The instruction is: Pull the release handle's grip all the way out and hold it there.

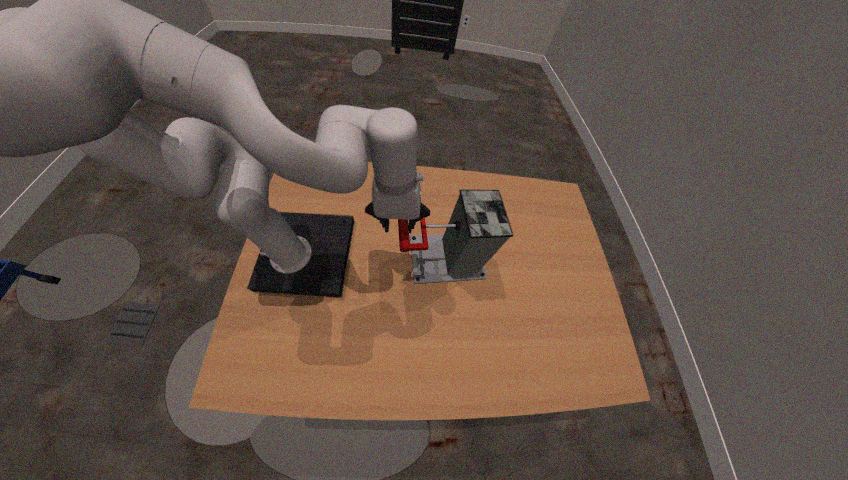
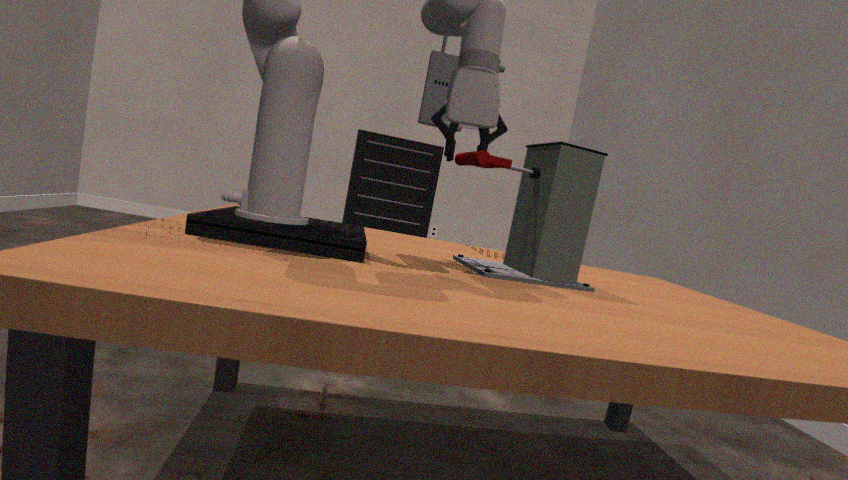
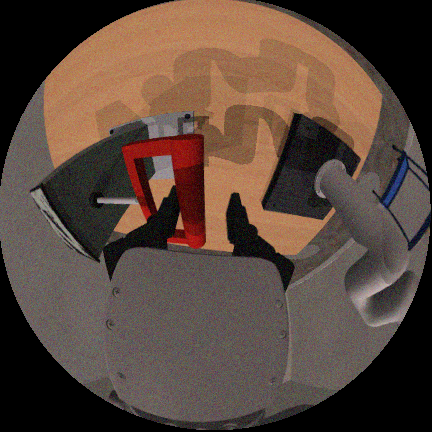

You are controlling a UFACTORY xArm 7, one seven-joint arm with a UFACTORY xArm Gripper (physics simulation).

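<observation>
You'd find the gripper in image 1, and image 3 has the gripper as well. The pictures also show a grey base plate, along with that same gripper.
</observation>
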